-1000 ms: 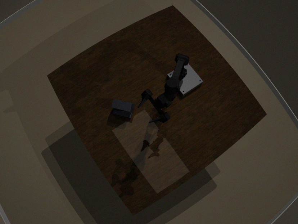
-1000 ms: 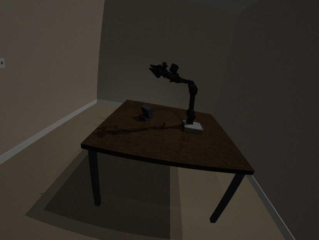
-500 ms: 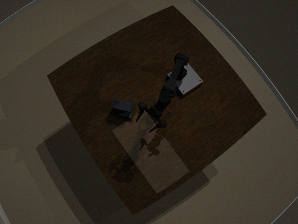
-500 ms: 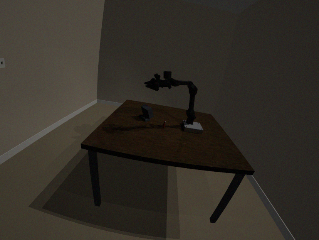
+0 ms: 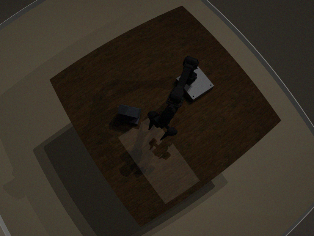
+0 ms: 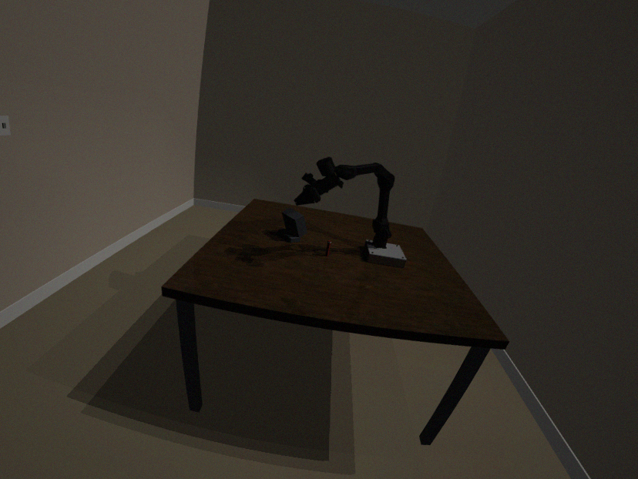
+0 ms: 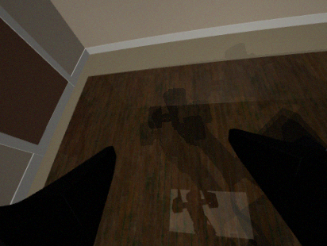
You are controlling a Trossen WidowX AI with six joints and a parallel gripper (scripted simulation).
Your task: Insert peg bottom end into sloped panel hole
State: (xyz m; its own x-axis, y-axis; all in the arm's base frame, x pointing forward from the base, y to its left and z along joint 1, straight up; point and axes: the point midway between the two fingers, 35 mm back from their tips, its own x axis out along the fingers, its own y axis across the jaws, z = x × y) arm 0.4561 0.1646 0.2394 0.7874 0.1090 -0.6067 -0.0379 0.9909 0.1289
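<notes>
Right now my gripper tip is 19 cm past the peg, 7 cm to the left of it and 21 cm above it. Round my gripper tip: sloped panel 3 cm behind, 26 cm to the right, 18 cm below.
</notes>
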